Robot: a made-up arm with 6 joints.
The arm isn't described. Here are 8 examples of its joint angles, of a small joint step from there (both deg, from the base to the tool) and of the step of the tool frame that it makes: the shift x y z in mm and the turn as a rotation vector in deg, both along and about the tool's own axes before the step.
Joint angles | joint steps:
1: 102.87 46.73 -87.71 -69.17 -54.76 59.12 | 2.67 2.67 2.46 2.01 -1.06 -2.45
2: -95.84 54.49 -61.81 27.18 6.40 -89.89 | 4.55 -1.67 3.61 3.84 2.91 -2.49
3: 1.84 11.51 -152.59 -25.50 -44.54 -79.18 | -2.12 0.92 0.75 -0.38 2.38 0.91
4: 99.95 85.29 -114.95 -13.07 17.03 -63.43 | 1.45 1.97 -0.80 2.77 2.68 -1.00
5: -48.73 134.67 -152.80 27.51 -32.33 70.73 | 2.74 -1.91 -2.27 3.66 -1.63 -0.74
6: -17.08 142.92 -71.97 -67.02 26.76 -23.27 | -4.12 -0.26 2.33 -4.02 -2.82 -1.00
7: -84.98 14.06 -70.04 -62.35 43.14 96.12 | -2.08 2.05 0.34 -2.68 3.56 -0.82
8: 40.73 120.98 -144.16 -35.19 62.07 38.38 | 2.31 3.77 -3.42 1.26 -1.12 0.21
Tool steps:
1: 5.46 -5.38 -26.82 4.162 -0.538 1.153
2: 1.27 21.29 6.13 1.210 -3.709 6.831
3: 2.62 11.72 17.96 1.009 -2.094 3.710
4: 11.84 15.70 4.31 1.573 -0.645 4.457
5: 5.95 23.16 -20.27 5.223 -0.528 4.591
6: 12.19 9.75 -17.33 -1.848 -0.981 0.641
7: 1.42 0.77 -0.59 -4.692 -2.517 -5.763
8: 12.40 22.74 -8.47 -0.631 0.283 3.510
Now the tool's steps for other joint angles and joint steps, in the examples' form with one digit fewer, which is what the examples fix.
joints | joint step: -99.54 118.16 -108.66 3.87 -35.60 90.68 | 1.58 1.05 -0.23 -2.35 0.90 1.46
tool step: 1.6 -9.6 -11.6 0.47 2.64 -1.82
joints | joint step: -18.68 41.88 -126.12 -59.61 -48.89 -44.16 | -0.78 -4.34 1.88 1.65 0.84 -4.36
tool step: -1.4 -29.0 3.2 -5.18 1.17 -2.19
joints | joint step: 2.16 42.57 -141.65 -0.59 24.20 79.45 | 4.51 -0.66 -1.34 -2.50 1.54 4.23
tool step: -6.1 0.1 16.1 6.38 -0.40 0.93
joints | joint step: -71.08 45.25 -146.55 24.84 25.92 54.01 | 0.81 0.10 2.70 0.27 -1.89 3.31
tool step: 3.8 -9.0 0.4 4.90 -0.34 -0.49
